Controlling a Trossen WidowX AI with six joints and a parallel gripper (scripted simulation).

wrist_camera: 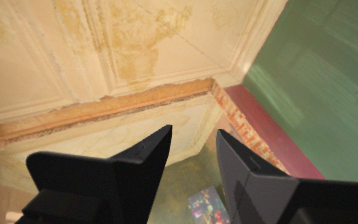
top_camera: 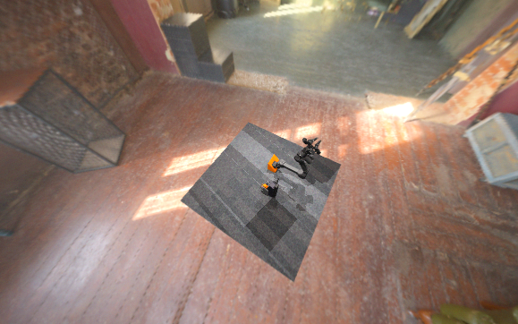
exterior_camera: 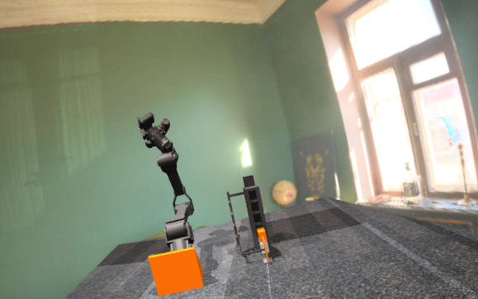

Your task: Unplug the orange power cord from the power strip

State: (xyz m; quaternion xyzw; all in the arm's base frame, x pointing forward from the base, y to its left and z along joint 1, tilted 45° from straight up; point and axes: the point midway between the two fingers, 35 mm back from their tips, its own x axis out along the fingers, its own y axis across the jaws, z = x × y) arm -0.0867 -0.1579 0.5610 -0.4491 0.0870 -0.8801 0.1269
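The orange plug lies 520 mm below my gripper tip, 400 mm ahead of it and 220 mm to the right of it.
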